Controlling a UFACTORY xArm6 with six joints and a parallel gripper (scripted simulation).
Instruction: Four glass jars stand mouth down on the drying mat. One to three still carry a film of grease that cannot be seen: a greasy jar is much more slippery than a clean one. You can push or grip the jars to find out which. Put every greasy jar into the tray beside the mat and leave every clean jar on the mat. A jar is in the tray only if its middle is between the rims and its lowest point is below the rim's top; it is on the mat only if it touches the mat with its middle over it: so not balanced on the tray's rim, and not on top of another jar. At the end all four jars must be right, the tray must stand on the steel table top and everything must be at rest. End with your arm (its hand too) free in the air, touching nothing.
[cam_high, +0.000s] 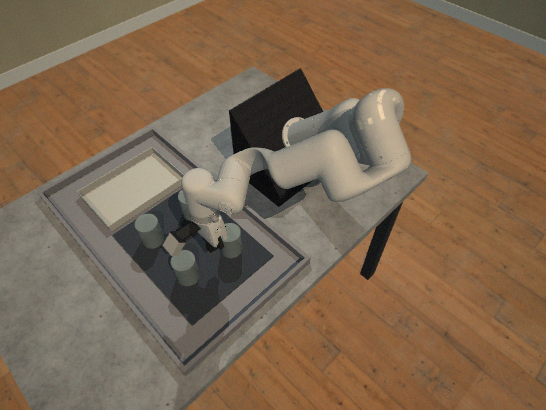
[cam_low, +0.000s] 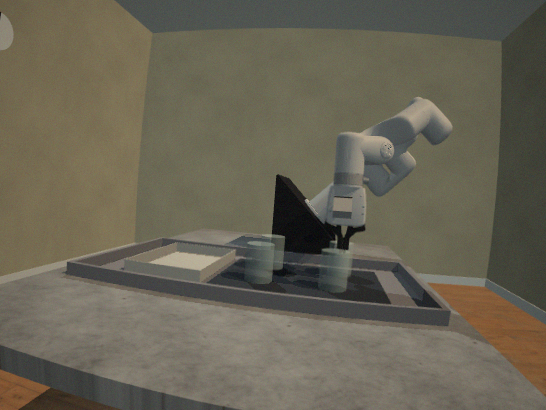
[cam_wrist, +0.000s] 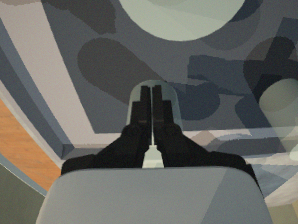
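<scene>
Now: the dark mat 3 cm ahead of my hand, 10 cm to the right of it and 9 cm below it. Round my hand: cream tray: 6 cm ahead, 41 cm to the right, 9 cm below.
</scene>
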